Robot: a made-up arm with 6 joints.
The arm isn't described. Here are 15 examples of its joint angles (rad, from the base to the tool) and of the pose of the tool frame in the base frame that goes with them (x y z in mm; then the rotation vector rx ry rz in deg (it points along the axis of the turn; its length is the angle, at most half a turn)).
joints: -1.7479 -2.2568 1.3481 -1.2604 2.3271 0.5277
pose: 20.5 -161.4 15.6 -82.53 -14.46 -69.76
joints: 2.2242 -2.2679 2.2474 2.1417 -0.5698 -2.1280
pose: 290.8 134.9 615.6 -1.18 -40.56 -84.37
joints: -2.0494 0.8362 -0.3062 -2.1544 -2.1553 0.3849
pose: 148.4 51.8 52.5 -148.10 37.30 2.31
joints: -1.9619 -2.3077 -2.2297 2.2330 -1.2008 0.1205
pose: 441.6 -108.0 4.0 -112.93 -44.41 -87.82
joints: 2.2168 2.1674 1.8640 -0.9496 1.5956 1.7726
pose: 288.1 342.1 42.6 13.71 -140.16 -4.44
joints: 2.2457 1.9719 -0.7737 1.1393 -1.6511 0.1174
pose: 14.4 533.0 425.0 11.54 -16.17 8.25
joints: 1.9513 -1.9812 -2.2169 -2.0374 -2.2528 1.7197
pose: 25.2 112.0 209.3 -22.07 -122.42 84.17
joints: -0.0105 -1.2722 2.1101 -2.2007 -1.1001 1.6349
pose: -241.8 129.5 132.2 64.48 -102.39 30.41
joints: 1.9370 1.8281 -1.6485 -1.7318 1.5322 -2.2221
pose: -462.7 369.3 -45.9 2.52 -126.05 -6.41
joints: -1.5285 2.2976 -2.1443 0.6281 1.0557 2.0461
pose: 348.1 513.5 95.8 -2.75 -6.44 -126.80
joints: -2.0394 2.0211 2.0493 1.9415 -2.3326 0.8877
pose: 68.6 470.2 78.5 -67.61 -129.26 -22.51
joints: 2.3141 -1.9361 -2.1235 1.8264 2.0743 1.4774
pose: 2.1 55.8 401.6 -26.69 73.99 -33.54
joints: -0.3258 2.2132 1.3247 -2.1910 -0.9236 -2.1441
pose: 35.6 -121.2 180.5 112.40 34.61 4.85
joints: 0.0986 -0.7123 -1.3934 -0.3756 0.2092 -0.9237
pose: 40.1 -338.0 -347.4 -37.16 87.49 -79.02
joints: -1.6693 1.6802 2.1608 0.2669 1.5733 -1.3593
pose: -150.9 552.9 235.5 -48.69 -110.36 -123.12
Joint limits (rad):
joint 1: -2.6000..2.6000
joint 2: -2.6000..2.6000
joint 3: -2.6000..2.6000
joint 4: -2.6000..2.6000
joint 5: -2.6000..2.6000
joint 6: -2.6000..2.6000
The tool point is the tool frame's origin. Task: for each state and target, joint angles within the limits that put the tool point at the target. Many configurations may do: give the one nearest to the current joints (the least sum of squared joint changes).
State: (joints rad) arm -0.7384 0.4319 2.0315 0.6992 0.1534 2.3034
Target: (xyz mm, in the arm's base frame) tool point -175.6 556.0 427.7
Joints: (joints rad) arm -1.2451 1.3656 2.4167 0.9563 -0.0593 2.6000
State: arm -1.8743 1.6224 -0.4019 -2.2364 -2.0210 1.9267
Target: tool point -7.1 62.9 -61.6
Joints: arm -1.7761 1.6801 -0.4887 -2.6000 -1.2731 1.7489
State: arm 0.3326 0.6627 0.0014 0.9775 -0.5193 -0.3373
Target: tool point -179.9 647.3 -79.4
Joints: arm 0.4634 1.2824 -0.1951 0.5570 -0.6214 -0.8405
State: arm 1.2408 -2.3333 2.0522 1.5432 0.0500 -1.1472
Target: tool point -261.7 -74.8 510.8
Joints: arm 0.7163 -1.8017 2.0985 1.6607 0.2961 -0.8399
